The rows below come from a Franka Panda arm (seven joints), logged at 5 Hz.
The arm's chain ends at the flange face. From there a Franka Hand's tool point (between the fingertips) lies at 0.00 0.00 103.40 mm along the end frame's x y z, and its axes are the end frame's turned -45 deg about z.
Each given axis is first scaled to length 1.
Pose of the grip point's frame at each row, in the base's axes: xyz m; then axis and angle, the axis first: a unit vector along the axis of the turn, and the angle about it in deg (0 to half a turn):
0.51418 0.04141 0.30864 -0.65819 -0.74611 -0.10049 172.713
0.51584 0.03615 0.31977 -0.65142 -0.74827 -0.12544 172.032
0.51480 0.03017 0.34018 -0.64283 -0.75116 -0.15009 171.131
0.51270 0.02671 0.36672 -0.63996 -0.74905 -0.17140 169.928
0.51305 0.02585 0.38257 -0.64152 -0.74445 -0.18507 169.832
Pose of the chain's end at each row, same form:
0.51034 0.01734 0.40912 -0.89604 -0.43863 -0.06866 168.857
0.50975 0.00750 0.41893 -0.89166 -0.44375 -0.08959 167.130
0.50694 -0.00325 0.43771 -0.88608 -0.45039 -0.10957 165.211
0.50374 -0.01121 0.46250 -0.88403 -0.45026 -0.12550 163.159
0.50228 -0.01413 0.47732 -0.88445 -0.44575 -0.13801 162.466

